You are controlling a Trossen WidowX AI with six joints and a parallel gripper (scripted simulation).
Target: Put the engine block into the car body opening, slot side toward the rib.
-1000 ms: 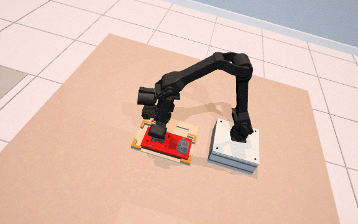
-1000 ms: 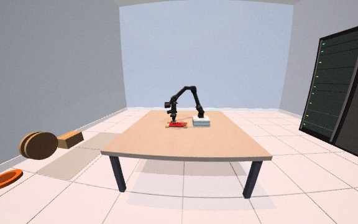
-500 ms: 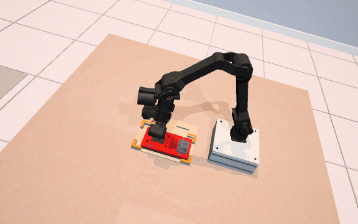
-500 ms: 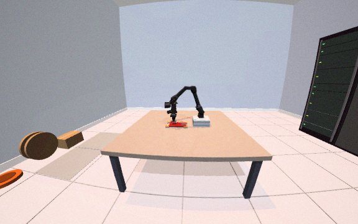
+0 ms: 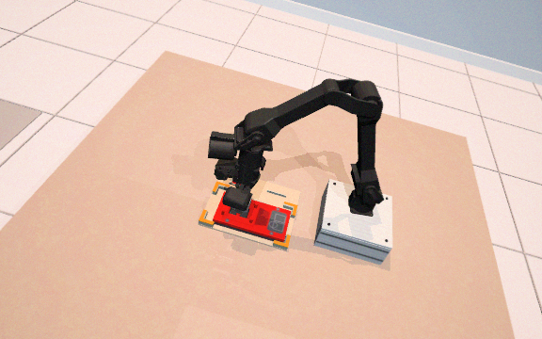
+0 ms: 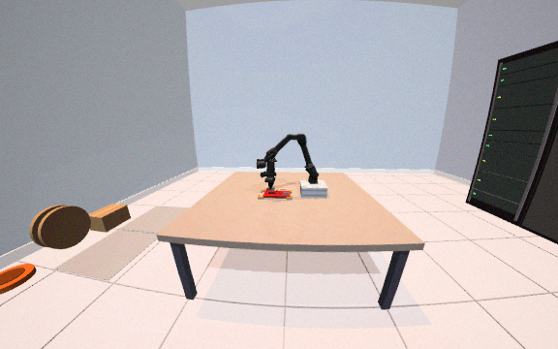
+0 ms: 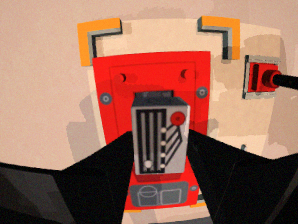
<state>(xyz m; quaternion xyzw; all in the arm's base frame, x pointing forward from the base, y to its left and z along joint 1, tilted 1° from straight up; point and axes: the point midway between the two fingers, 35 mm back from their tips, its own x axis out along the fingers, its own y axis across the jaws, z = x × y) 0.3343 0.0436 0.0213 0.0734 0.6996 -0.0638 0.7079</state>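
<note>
The engine block is 1 cm below my gripper tip.
</note>
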